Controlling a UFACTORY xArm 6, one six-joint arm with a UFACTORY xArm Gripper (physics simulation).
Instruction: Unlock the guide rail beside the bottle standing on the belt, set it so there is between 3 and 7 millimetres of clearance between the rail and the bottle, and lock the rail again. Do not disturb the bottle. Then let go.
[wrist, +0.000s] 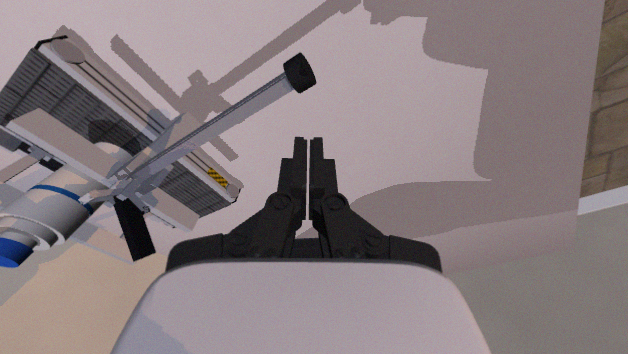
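The white bottle with a blue cap shows at the lower left, drawn slanting by the view, above the dark slatted belt. A pale rail runs along the belt and crosses in front of the bottle's lower part. The clearance between them cannot be judged from this angle. A grey rod with a black end knob reaches from the clamp to the upper right. The black lever is at the clamp; whether it is locked is unclear. My gripper is shut and empty, right of the lever and apart from it.
A black-and-yellow striped mark is on the belt's side near its lower right end. Dark fittings show beside the bottle. The pale table top carries broad shadows, and its edge is at the right, with stone-patterned floor beyond.
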